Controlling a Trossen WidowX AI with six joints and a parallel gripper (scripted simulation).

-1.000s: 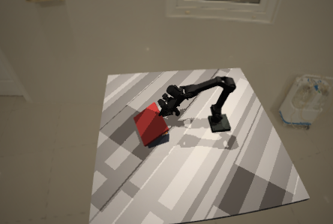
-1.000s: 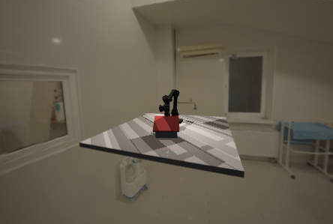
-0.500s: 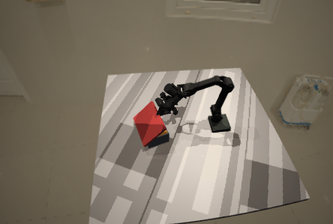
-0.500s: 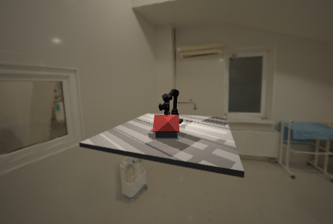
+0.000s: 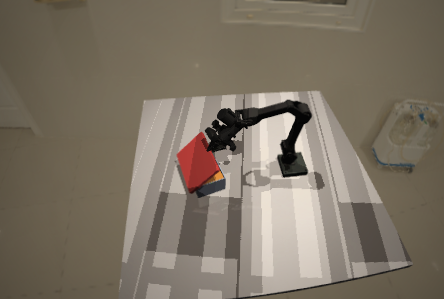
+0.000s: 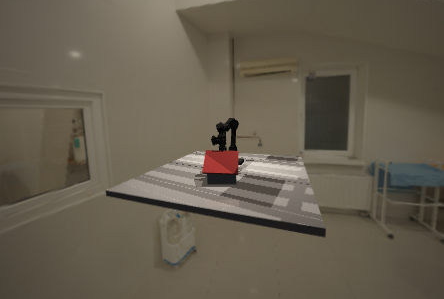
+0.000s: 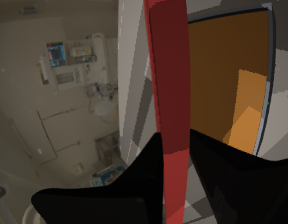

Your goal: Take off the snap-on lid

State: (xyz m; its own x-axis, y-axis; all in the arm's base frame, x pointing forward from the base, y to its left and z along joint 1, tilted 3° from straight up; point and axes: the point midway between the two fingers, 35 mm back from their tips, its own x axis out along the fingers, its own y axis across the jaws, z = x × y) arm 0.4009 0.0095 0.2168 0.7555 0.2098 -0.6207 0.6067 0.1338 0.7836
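Now: gripper tip 60 mm short of the lid, 10 mm to the right of it and 50 mm above it. The rest, counted from my gripper tip: storage box (30 mm ahead, 160 mm below).
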